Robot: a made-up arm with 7 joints. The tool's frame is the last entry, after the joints. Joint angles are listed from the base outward.
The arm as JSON. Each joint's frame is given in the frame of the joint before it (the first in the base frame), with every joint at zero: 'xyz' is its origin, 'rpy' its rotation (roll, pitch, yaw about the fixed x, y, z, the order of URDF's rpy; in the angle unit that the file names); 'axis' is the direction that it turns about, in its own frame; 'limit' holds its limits. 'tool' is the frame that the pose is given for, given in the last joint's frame.
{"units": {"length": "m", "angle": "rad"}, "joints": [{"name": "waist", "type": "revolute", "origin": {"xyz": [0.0, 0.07, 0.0], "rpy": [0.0, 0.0, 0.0]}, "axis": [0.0, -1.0, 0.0], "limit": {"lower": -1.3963, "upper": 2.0}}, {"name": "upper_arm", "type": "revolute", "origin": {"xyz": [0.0, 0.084, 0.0], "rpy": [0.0, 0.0, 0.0]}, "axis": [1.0, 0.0, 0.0], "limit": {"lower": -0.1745, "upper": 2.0}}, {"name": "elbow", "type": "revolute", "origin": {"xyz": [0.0, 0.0, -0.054], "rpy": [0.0, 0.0, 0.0]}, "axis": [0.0, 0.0, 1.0], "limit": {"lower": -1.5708, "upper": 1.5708}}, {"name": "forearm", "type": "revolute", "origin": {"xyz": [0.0, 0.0, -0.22], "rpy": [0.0, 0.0, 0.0]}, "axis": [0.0, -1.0, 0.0], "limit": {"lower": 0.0, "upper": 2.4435}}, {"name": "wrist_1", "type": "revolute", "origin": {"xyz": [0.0, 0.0, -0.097], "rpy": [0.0, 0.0, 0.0]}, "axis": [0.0, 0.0, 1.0], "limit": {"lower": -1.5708, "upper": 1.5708}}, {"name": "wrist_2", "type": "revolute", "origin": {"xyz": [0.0, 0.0, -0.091], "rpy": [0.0, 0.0, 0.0]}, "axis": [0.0, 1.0, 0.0], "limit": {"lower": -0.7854, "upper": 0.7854}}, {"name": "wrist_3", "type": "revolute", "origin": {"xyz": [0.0, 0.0, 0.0], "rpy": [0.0, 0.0, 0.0]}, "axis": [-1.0, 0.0, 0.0], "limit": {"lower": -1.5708, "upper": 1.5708}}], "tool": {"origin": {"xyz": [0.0, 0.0, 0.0], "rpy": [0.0, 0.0, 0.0]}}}
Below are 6 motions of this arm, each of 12 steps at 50 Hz.
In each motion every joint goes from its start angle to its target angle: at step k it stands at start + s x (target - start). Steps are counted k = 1, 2, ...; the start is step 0. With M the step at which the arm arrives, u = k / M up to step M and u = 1 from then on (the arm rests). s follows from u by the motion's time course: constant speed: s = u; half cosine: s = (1 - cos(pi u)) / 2; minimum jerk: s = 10 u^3 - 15 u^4 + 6 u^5.
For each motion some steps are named. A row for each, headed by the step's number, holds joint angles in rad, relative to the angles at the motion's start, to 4 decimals.
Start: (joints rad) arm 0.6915 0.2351 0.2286 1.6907 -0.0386 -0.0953 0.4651
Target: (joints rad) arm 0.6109 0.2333 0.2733 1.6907 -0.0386 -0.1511 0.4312
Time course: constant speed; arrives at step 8
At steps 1, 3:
1: -0.0101 -0.0002 0.0056 0.0000 0.0000 -0.0070 -0.0042
3: -0.0302 -0.0007 0.0168 0.0000 0.0000 -0.0209 -0.0127

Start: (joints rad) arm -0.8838 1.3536 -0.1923 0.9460 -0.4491 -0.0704 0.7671
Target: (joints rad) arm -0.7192 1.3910 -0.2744 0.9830 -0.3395 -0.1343 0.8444
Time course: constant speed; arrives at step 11
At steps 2, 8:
2: 0.0299 0.0068 -0.0149 0.0067 0.0199 -0.0116 0.0141
8: 0.1197 0.0272 -0.0597 0.0269 0.0797 -0.0465 0.0562

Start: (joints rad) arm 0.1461 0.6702 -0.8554 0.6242 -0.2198 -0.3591 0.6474
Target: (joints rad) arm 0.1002 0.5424 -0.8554 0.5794 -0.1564 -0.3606 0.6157
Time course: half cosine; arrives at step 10
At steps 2, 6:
2: -0.0044 -0.0122 0.0000 -0.0043 0.0061 -0.0001 -0.0030
6: -0.0300 -0.0836 0.0000 -0.0293 0.0415 -0.0010 -0.0207

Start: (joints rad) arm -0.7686 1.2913 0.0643 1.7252 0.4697 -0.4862 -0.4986
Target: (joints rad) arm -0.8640 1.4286 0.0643 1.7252 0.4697 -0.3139 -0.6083
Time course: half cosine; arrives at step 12
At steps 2, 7, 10, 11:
2: -0.0064 0.0092 0.0000 0.0000 0.0000 0.0115 -0.0073
7: -0.0600 0.0864 0.0000 0.0000 0.0000 0.1084 -0.0690
10: -0.0890 0.1281 0.0000 0.0000 0.0000 0.1608 -0.1024
11: -0.0938 0.1350 0.0000 0.0000 0.0000 0.1694 -0.1078

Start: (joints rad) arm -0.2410 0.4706 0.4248 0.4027 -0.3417 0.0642 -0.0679
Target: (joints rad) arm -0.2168 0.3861 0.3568 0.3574 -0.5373 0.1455 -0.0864
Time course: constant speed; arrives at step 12
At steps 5, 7, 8, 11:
5: 0.0101 -0.0352 -0.0283 -0.0189 -0.0815 0.0339 -0.0077
7: 0.0141 -0.0493 -0.0397 -0.0264 -0.1141 0.0474 -0.0108
8: 0.0161 -0.0563 -0.0453 -0.0302 -0.1304 0.0542 -0.0123
11: 0.0222 -0.0775 -0.0623 -0.0415 -0.1793 0.0745 -0.0170

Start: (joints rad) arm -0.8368 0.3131 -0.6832 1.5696 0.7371 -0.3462 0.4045
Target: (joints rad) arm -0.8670 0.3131 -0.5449 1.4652 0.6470 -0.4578 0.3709
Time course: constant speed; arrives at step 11
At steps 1, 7, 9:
1: -0.0027 0.0000 0.0126 -0.0095 -0.0082 -0.0101 -0.0031
7: -0.0192 0.0000 0.0880 -0.0664 -0.0573 -0.0710 -0.0214
9: -0.0247 0.0000 0.1132 -0.0854 -0.0737 -0.0913 -0.0275

